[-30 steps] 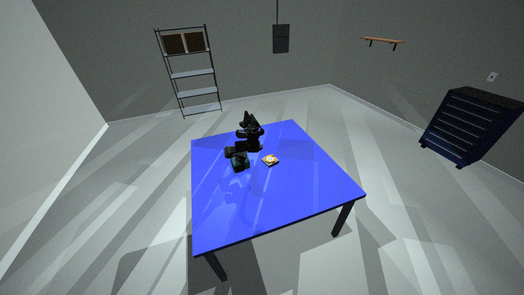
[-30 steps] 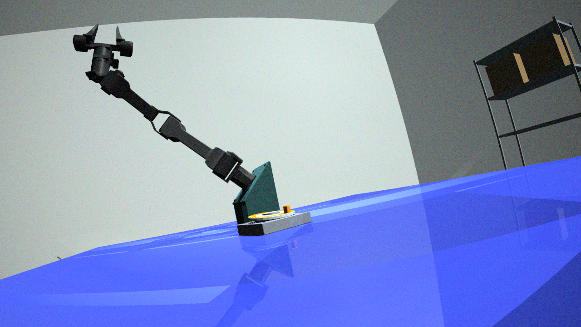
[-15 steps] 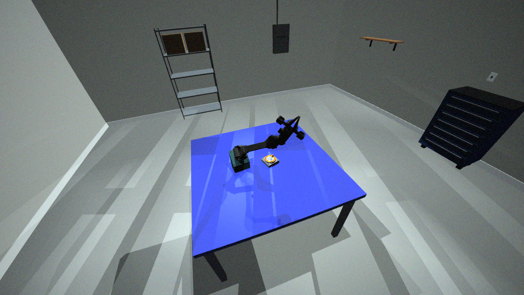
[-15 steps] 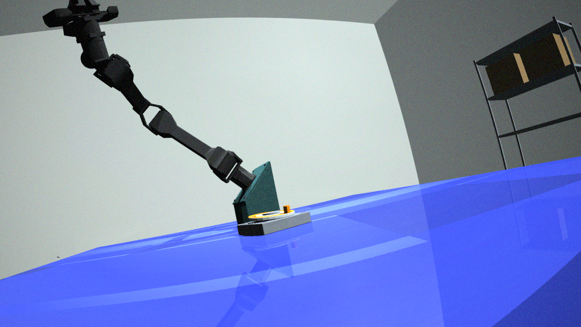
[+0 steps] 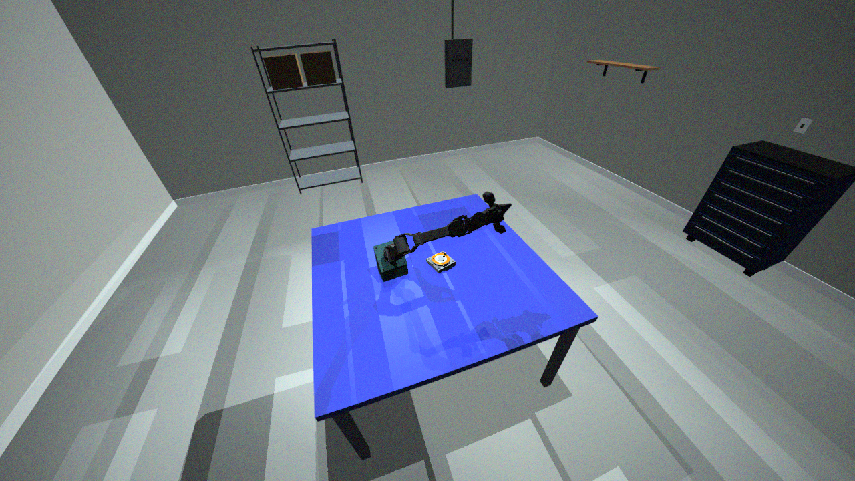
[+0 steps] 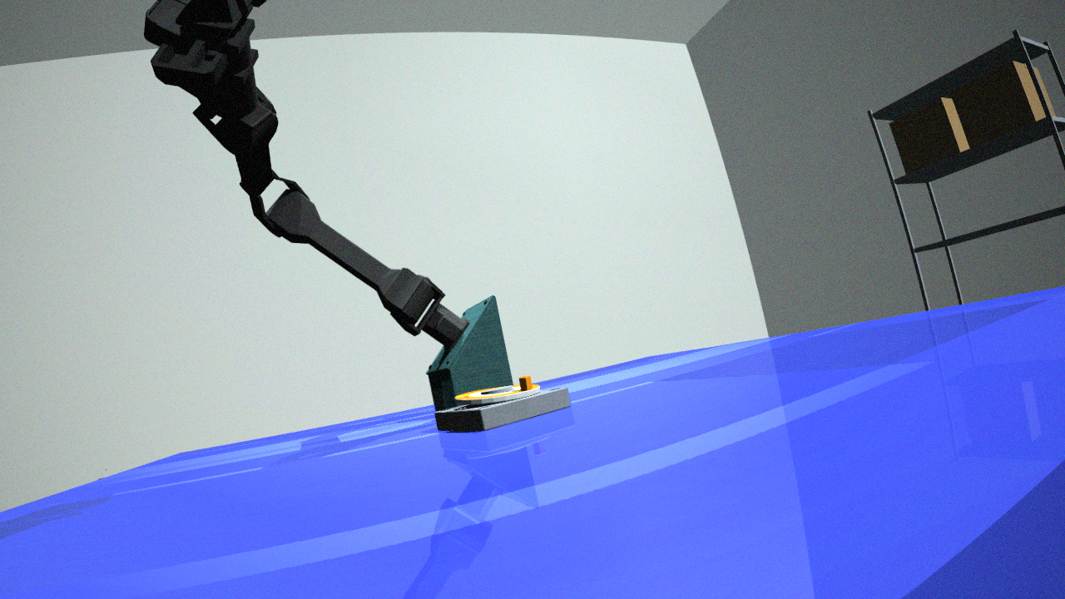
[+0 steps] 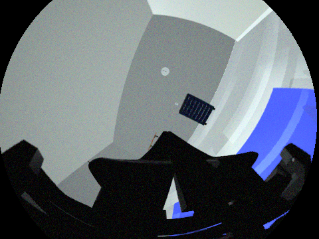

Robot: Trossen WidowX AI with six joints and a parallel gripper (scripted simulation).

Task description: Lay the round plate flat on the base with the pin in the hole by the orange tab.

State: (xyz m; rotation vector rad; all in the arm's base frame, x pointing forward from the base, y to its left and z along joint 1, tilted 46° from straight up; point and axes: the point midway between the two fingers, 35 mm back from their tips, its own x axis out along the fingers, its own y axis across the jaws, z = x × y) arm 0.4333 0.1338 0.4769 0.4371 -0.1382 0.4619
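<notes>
Right now the round plate is 24 cm behind my gripper tip, 25 cm to the left of it and 45 cm below it. From my gripper tip the other things lie so: grey square base (26 cm behind, 24 cm to the left, 46 cm below).
</notes>
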